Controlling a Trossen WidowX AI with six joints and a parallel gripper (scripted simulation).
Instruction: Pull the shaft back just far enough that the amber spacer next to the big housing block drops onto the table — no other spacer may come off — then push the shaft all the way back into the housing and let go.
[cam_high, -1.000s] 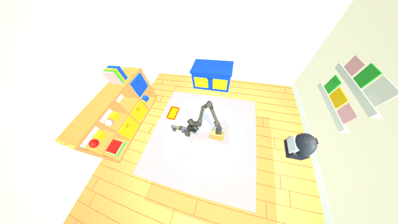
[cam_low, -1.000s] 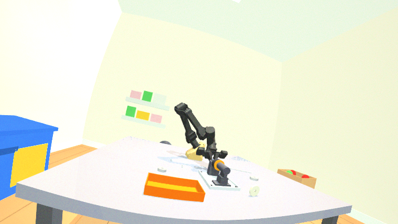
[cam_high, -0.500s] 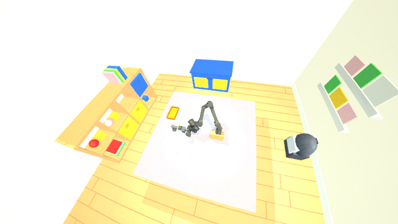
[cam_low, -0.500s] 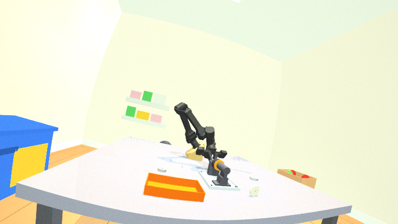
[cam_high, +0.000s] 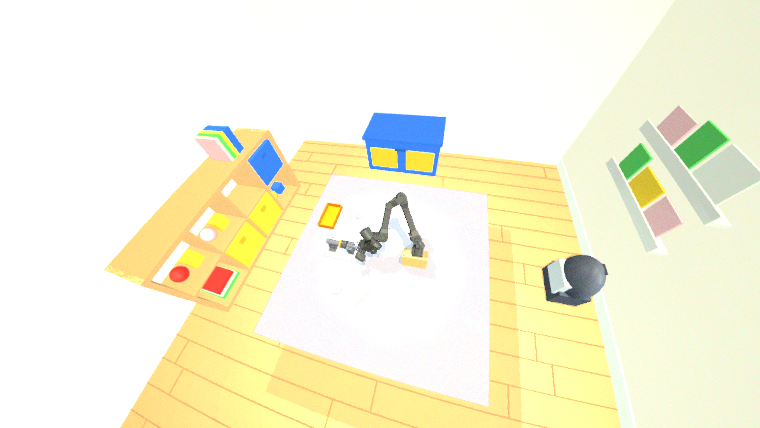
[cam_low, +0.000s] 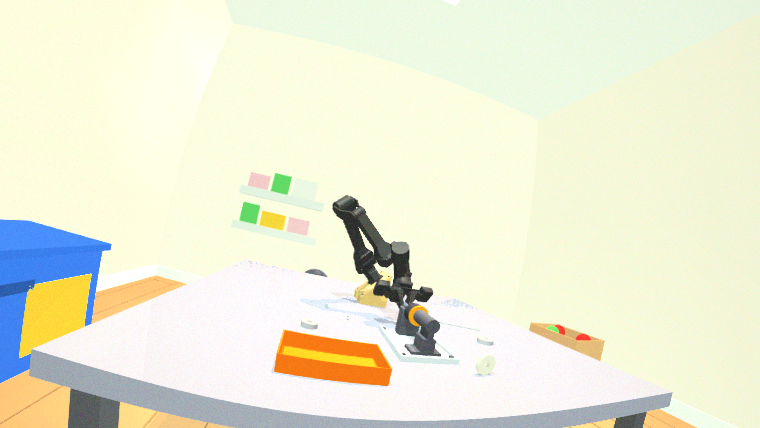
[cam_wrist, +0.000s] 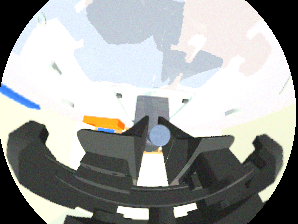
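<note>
Now: the amber spacer 10 cm ahead of my gripper tip, 2 cm above it and 1 cm to the right of it. Round my gripper tip: orange tray: 27 cm ahead, 26 cm to the right, 5 cm below; then grey shaft fixture: 13 cm ahead, 1 cm to the right, 1 cm below.
</note>
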